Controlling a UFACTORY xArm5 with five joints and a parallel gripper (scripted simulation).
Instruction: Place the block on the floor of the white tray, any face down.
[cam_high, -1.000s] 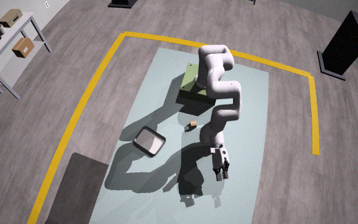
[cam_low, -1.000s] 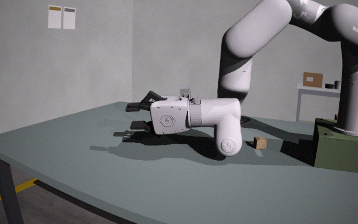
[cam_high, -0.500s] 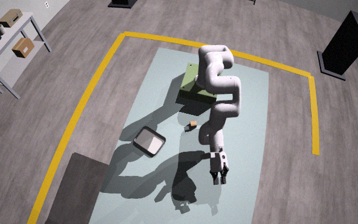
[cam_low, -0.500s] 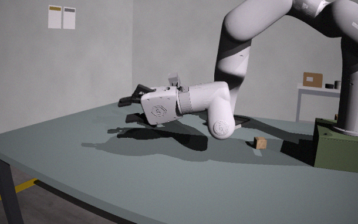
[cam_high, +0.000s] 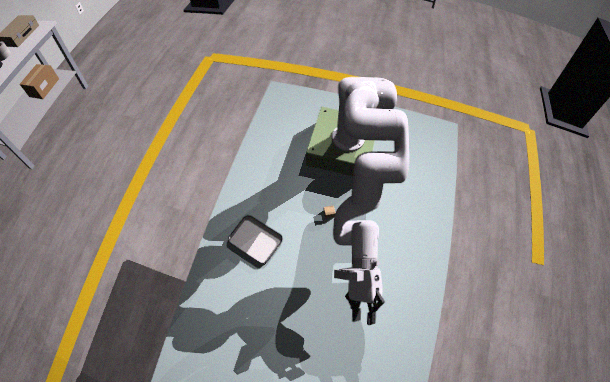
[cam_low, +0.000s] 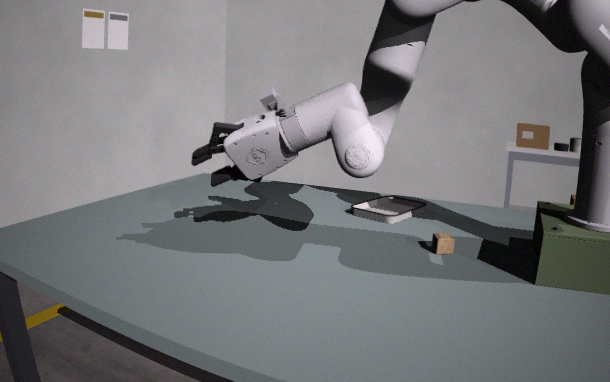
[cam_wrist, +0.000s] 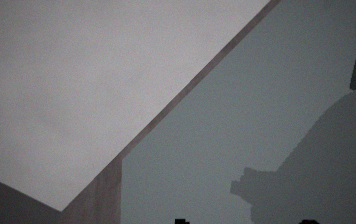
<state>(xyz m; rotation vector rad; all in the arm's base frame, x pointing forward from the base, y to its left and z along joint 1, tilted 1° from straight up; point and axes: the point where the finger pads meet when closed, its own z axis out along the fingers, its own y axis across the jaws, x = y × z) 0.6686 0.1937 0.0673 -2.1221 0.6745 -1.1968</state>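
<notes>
The tan wooden block is 38 cm behind my hand, 19 cm to the right of it and 14 cm below it. From my hand the other things lie so: white tray 42 cm to the right, 21 cm behind, 14 cm below.
</notes>
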